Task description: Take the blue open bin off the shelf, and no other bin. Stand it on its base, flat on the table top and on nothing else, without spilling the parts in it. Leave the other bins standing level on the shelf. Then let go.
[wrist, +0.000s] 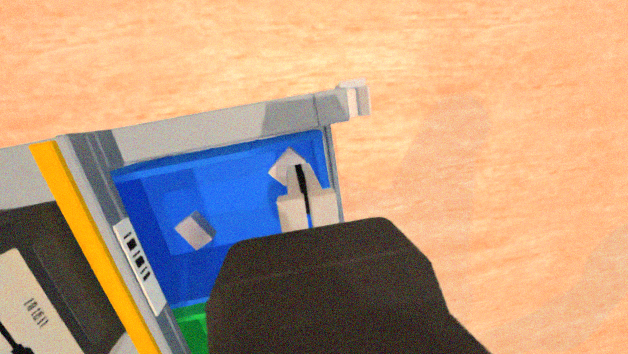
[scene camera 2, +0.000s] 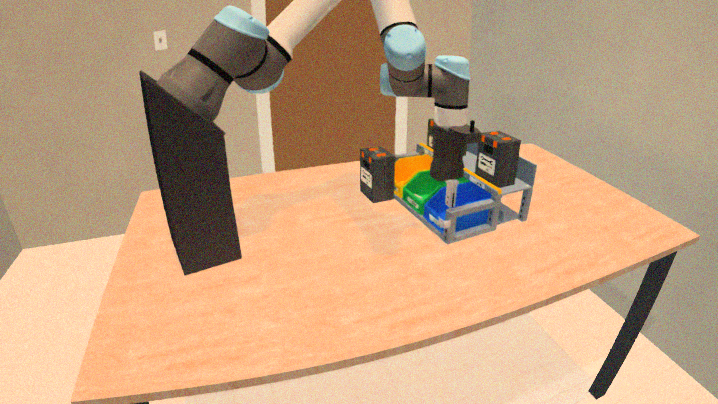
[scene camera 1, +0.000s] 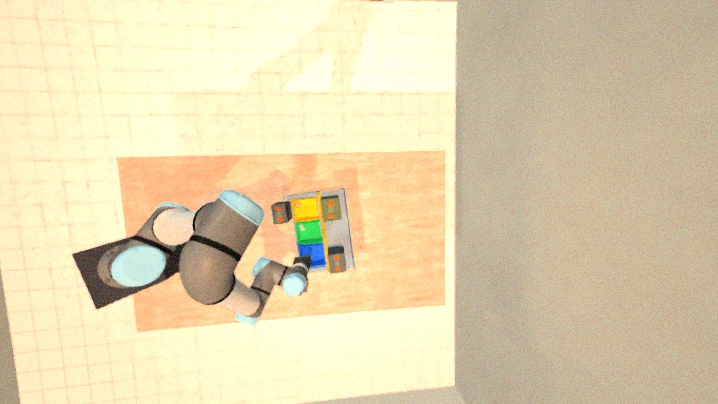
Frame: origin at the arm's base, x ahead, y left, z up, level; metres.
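Seen in the pictures: gripper, between the fingertips: (wrist: 299,179) (scene camera 2: 449,205); arm's base, origin of its link: (scene camera 2: 184,102).
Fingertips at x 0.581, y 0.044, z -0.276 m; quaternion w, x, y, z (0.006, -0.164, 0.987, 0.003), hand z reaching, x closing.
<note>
Pixels of each thing's top centre, then the offset from my fingertips to it. Level surfaces: height alone.
- blue open bin, centre of its top: (wrist: 217,235) (scene camera 2: 464,193) (scene camera 1: 317,255) 0.010 m up, 0.049 m ahead, 0.045 m left
- green bin, centre of its top: (scene camera 2: 440,176) (scene camera 1: 313,232) 0.010 m up, 0.007 m ahead, 0.149 m left
- yellow bin, centre of its top: (scene camera 2: 418,162) (scene camera 1: 310,209) 0.010 m up, 0.034 m back, 0.253 m left
- dark box, centre of its top: (scene camera 2: 377,151) (scene camera 1: 279,214) 0.061 m up, 0.159 m back, 0.208 m left
- table, height of its surface: 0.071 m down
- yellow strip, centre of its top: (scene camera 1: 324,232) 0.041 m up, 0.054 m ahead, 0.167 m left
The blue open bin (scene camera 1: 316,254) (scene camera 2: 474,194) (wrist: 230,185) stands in the end bay of the grey shelf (scene camera 1: 337,233) (scene camera 2: 474,206) (wrist: 200,120), beside the green bin (scene camera 1: 309,231) (scene camera 2: 419,189) (wrist: 192,330). The yellow bin (scene camera 1: 306,209) (scene camera 2: 409,168) stands past the green one. Two pale parts show in the blue bin: one part (wrist: 194,230) near its middle, another part (wrist: 280,167) by my fingertips. My gripper (scene camera 2: 450,203) (wrist: 299,179) points down over the blue bin's front part. Its fingers are shut with nothing between them. Whether they touch the second part is unclear.
A dark box (scene camera 1: 281,213) (scene camera 2: 375,173) stands on the table (scene camera 2: 301,301) in front of the yellow bin. Two more boxes stand on the rear tier, one (scene camera 1: 336,259) (scene camera 2: 497,158) behind the blue bin. A yellow strip (scene camera 1: 322,221) (wrist: 95,240) runs behind the bins.
</note>
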